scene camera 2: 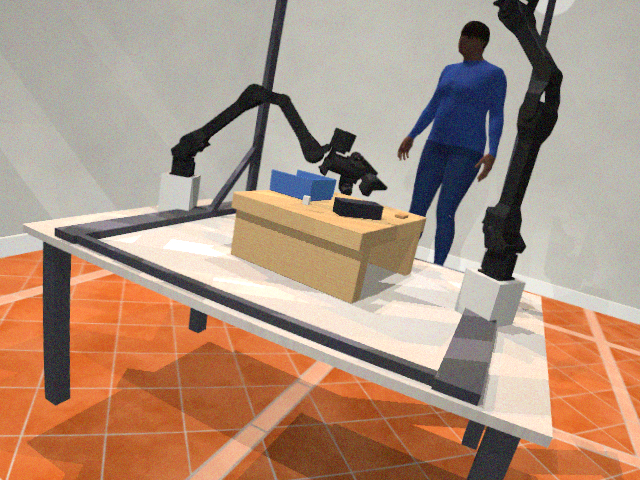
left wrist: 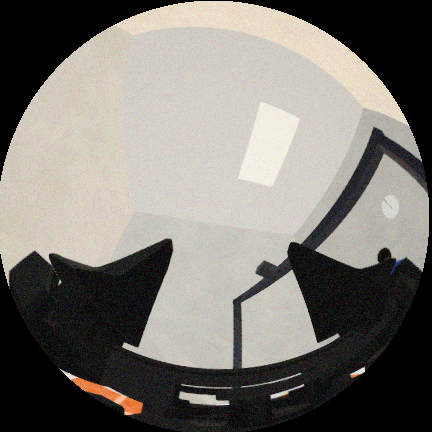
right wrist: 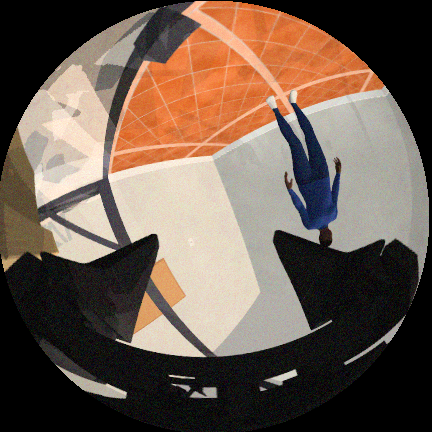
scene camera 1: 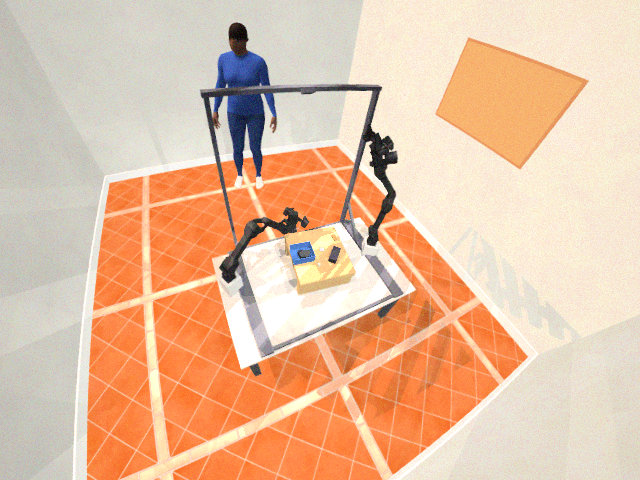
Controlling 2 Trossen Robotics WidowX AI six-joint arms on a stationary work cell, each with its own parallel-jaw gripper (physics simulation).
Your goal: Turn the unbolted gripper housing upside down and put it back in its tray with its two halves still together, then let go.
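Places are measured from the left arm's base along level axes (x ahead, y left, z up), in centimetres.
Pixels of known places: left gripper, between the fingertips: (left wrist: 232, 247) (scene camera 1: 373, 128); right gripper, between the fingertips: (scene camera 2: 381, 181) (right wrist: 217, 238) (scene camera 1: 299, 211); left arm's base, origin of its link: (scene camera 2: 495, 275) (scene camera 1: 371, 242); right arm's base, origin of its link: (scene camera 2: 181, 174) (scene camera 1: 229, 277).
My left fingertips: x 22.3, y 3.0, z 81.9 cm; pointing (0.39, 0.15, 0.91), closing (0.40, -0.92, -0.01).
Note:
Ahead of a thing's pixels: the offset from my left fingertips to its top centre. Level surfaces: height alone.
A dark housing-like object {dx +23.2, dy +24.1, dz -72.6 cm} (scene camera 1: 303, 253) lies inside the blue tray {dx +24.6, dy +23.9, dz -70.6 cm} (scene camera 1: 310, 260) (scene camera 2: 323, 189), at the left of the wooden box top in scene camera 1; the tray walls hide it in scene camera 2. Its halves and facing are too small to tell. My left gripper (scene camera 1: 369, 135) (left wrist: 232, 247) is open and empty, raised high near the frame's right post. My right gripper (scene camera 1: 305, 222) (scene camera 2: 371, 184) (right wrist: 217, 238) is open and empty, above and behind the far edge of the wooden box, beyond the tray. The tray does not show in either wrist view.
A dark block {dx +4.3, dy +19.7, dz -72.8 cm} (scene camera 1: 334, 254) (scene camera 2: 357, 208) lies on the wooden box {dx +14.3, dy +18.9, dz -76.3 cm} (scene camera 1: 324, 282) (scene camera 2: 294, 258), right of the tray. A small white piece {dx +13.1, dy +28.9, dz -74.3 cm} (scene camera 2: 306, 199) and a small orange piece {dx +5.6, dy +3.9, dz -75.5 cm} (scene camera 2: 401, 215) are also there. The overhead frame (scene camera 1: 289, 88) spans the far side of the white table {dz -92.6 cm} (scene camera 1: 279, 315). A person (scene camera 1: 245, 77) (scene camera 2: 460, 108) stands beyond.

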